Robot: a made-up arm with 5 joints.
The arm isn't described. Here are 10 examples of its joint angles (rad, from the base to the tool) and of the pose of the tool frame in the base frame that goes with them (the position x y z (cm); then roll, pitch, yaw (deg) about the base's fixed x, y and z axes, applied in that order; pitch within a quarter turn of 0, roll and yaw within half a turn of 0).
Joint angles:
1: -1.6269 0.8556 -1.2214 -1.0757 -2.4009
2: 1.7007 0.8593 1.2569 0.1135 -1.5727
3: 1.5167 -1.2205 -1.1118 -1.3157 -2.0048
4: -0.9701 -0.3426 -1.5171 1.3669 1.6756
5: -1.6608 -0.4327 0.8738 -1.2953 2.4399
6: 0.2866 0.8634 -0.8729 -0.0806 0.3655
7: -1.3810 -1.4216 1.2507 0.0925 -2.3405
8: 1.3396 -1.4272 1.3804 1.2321 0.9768
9: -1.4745 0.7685 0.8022 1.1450 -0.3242
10: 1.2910 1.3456 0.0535 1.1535 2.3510
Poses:
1: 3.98 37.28 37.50 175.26 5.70 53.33
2: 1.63 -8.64 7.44 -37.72 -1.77 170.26
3: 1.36 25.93 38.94 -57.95 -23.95 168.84
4: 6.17 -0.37 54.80 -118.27 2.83 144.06
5: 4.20 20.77 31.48 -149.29 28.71 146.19
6: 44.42 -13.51 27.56 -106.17 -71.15 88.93
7: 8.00 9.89 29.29 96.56 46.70 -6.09
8: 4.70 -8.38 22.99 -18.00 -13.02 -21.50
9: 7.64 16.22 8.05 -38.77 58.00 41.05
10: 9.04 -22.05 -1.61 48.08 -33.74 42.54
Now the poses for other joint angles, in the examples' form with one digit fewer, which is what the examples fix.
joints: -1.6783 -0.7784 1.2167 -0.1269 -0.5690
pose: 4.3 16.4 25.2 60.9 -50.9 29.5
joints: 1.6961 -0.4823 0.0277 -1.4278 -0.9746
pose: 0.9 -15.0 47.7 -164.6 9.2 142.7
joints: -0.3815 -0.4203 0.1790 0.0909 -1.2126
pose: 26.4 7.0 41.2 99.0 -17.5 -70.9
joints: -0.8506 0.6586 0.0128 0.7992 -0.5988
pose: 27.6 23.9 14.7 3.5 -4.6 11.5
